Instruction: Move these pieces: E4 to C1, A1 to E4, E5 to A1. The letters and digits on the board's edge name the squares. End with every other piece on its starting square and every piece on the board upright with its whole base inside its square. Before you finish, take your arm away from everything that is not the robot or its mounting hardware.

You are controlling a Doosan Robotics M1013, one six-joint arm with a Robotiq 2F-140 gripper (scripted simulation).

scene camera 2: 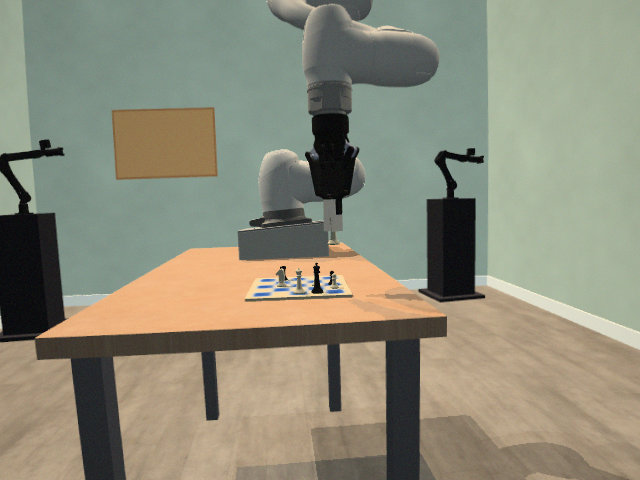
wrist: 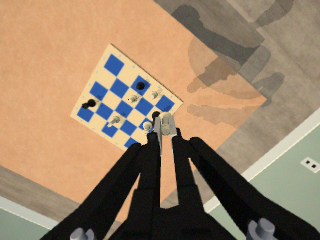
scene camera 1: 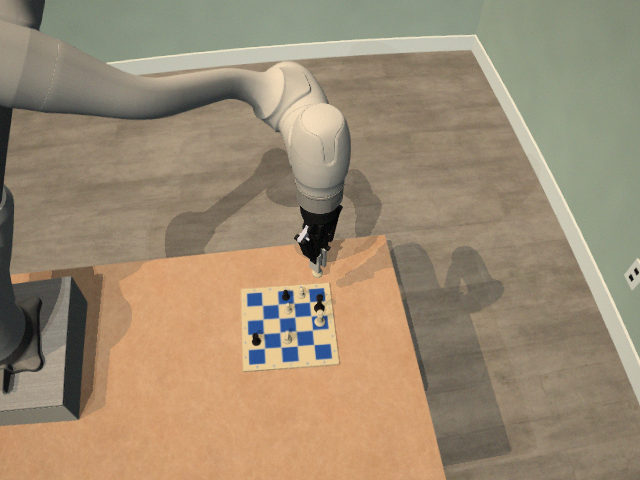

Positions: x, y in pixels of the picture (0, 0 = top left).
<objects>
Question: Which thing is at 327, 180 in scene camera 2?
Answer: My gripper.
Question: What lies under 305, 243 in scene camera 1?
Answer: My gripper.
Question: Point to a cream chessboard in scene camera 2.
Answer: At 263, 289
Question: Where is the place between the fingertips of my gripper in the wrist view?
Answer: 165, 123
</objects>
